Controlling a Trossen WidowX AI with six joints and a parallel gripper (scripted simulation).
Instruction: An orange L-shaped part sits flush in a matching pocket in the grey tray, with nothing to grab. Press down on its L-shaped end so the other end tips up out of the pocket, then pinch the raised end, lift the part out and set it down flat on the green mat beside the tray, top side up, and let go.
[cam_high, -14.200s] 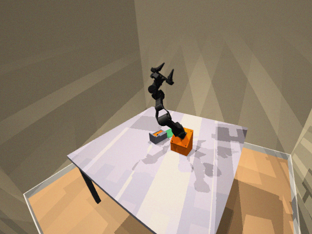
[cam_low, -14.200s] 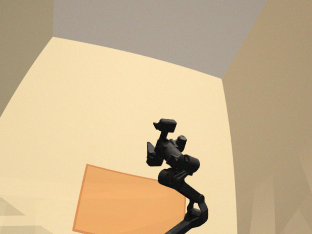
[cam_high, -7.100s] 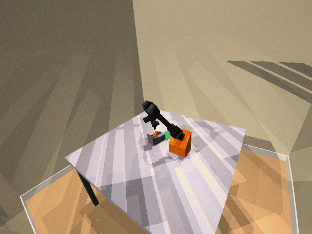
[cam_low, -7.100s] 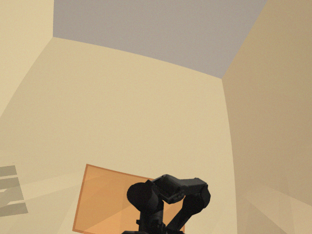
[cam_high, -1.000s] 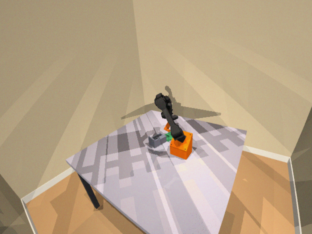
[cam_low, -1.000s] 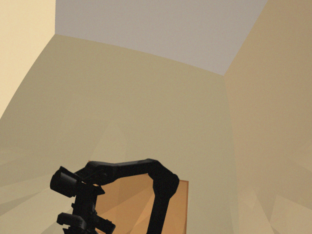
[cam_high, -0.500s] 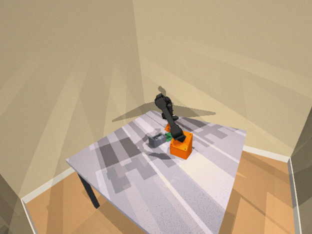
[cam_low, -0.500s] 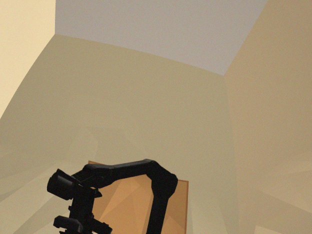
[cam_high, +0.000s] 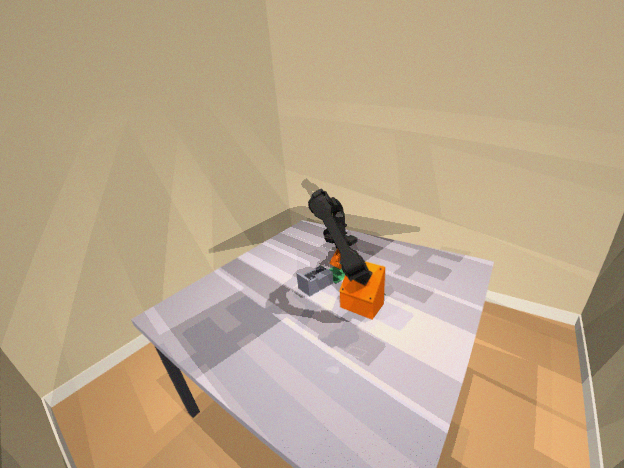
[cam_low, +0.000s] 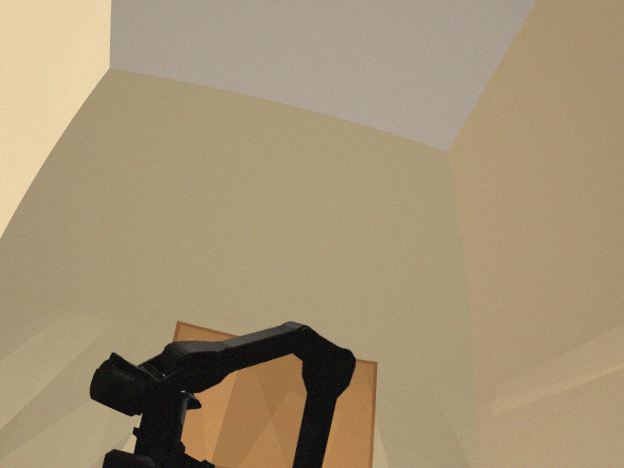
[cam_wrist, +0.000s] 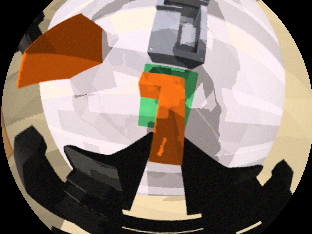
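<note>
Right now my gripper tip is 13 cm above the green mat and 2 cm to the right of it. From my gripper tip the other things lie so: orange L-shaped part 3 cm to the left, 3 cm below, 1 cm behind.
</note>
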